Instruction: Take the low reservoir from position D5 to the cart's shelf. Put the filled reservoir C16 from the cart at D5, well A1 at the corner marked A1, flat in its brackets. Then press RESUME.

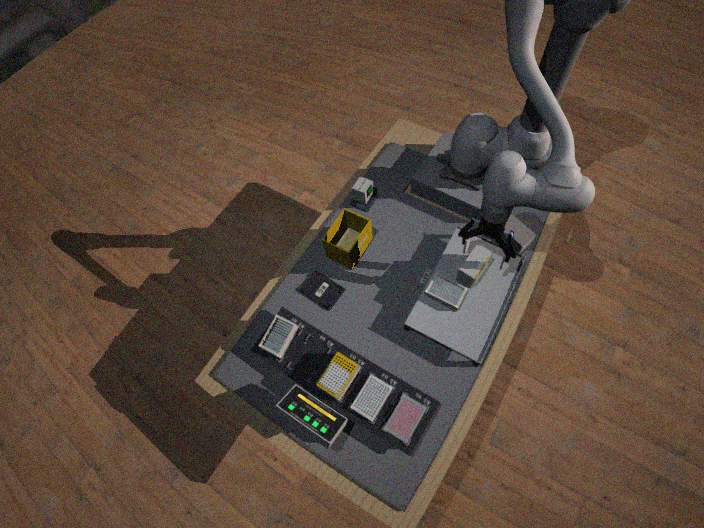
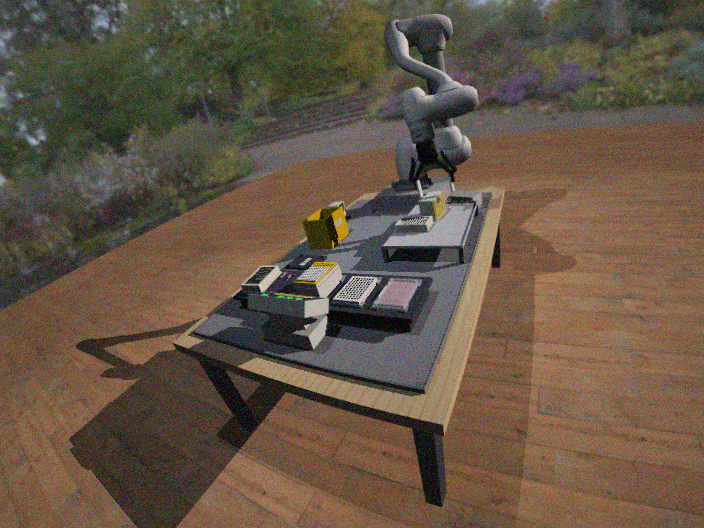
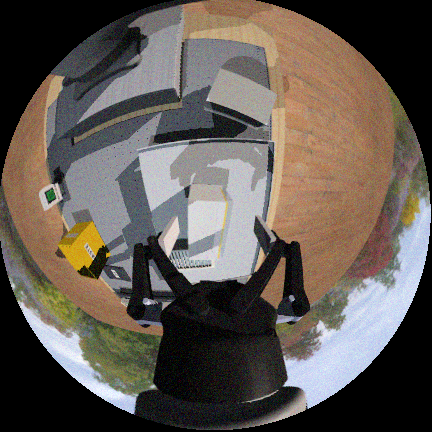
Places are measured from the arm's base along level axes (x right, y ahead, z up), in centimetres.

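Where they show: gripper, between the fingertips: (image 1: 483,258) (image 2: 436,194) (image 3: 216,223); arm's base, origin of its link: (image 1: 465,169).
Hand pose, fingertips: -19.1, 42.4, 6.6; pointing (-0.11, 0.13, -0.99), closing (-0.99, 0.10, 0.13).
Observation:
Each offset is from my fingertips to the top centre of the thing, as dx, dy, dz. "spot": to the spot under its first point.
My gripper (image 1: 487,252) (image 2: 436,188) (image 3: 216,223) is open and empty, above the white cart {+0.5, +8.9, -7.9} (image 1: 443,329) (image 2: 432,237) (image 3: 155,170). A white block with a yellow edge {+2.0, +1.9, +0.1} (image 1: 476,265) (image 2: 433,204) (image 3: 207,220) stands on the cart below and between the fingers. A white reservoir with parallel troughs {+7.6, +13.9, -5.4} (image 1: 446,292) (image 2: 413,223) (image 3: 192,261) lies flat beside that block; its markings are unreadable. Another ribbed reservoir {+52.9, +53.3, -5.7} (image 1: 278,336) (image 2: 260,279) sits at the far left of the deck row. The position labels are too blurred to read. The console {spot: +28.8, +70.4, -2.3} (image 1: 311,414) (image 2: 287,306) shows green lamps; RESUME cannot be picked out.
A yellow-topped rack {+27.7, +56.0, -3.0} (image 1: 338,376) (image 2: 317,275), a white plate {+15.4, +57.1, -8.0} (image 1: 372,396) (image 2: 356,290) and a pink plate {+3.0, +58.2, -8.0} (image 1: 405,418) (image 2: 397,294) stand in the deck row. A yellow waste bin {+48.9, +8.8, -1.0} (image 1: 335,250) (image 2: 325,228) (image 3: 82,250) and a black labelled pad {spot: +55.6, +29.5, -13.7} (image 1: 309,283) are left of the cart.

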